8 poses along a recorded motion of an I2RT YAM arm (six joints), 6.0 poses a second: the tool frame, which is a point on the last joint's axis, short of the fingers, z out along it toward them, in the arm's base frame.
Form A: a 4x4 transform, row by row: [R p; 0 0 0 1], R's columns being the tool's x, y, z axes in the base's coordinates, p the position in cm. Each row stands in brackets.
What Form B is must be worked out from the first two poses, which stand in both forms.
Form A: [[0.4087, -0.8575, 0.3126, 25.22], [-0.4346, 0.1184, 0.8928, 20.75], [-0.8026, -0.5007, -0.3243, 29.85], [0, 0, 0, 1]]
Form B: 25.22, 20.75, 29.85; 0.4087, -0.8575, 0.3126; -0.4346, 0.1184, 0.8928; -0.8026, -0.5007, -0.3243
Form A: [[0.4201, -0.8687, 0.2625, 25.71], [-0.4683, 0.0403, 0.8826, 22.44], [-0.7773, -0.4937, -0.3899, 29.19], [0, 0, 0, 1]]
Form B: 25.71, 22.44, 29.19; 0.4201, -0.8687, 0.2625; -0.4683, 0.0403, 0.8826; -0.7773, -0.4937, -0.3899
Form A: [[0.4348, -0.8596, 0.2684, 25.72], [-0.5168, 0.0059, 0.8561, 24.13], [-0.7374, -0.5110, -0.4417, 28.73], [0, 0, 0, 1]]
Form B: 25.72, 24.13, 28.73; 0.4348, -0.8596, 0.2684; -0.5168, 0.0059, 0.8561; -0.7374, -0.5110, -0.4417
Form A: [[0.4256, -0.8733, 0.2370, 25.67], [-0.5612, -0.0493, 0.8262, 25.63], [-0.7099, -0.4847, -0.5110, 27.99], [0, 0, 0, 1]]
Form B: 25.67, 25.63, 27.99; 0.4256, -0.8733, 0.2370; -0.5612, -0.0493, 0.8262; -0.7099, -0.4847, -0.5110
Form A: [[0.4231, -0.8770, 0.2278, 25.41], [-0.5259, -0.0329, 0.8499, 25.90], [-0.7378, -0.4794, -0.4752, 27.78], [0, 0, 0, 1]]
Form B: 25.41, 25.90, 27.78; 0.4231, -0.8770, 0.2278; -0.5259, -0.0329, 0.8499; -0.7378, -0.4794, -0.4752
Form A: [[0.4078, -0.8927, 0.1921, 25.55], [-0.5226, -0.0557, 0.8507, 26.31], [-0.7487, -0.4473, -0.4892, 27.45], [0, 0, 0, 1]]
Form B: 25.55, 26.31, 27.45; 0.4078, -0.8927, 0.1921; -0.5226, -0.0557, 0.8507; -0.7487, -0.4473, -0.4892
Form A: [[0.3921, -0.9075, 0.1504, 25.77], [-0.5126, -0.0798, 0.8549, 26.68], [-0.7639, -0.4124, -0.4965, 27.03], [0, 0, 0, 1]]
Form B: 25.77, 26.68, 27.03; 0.3921, -0.9075, 0.1504; -0.5126, -0.0798, 0.8549; -0.7639, -0.4124, -0.4965
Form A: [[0.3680, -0.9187, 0.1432, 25.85], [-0.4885, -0.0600, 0.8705, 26.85], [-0.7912, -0.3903, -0.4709, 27.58], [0, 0, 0, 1]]
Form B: 25.85, 26.85, 27.58; 0.3680, -0.9187, 0.1432; -0.4885, -0.0600, 0.8705; -0.7912, -0.3903, -0.4709
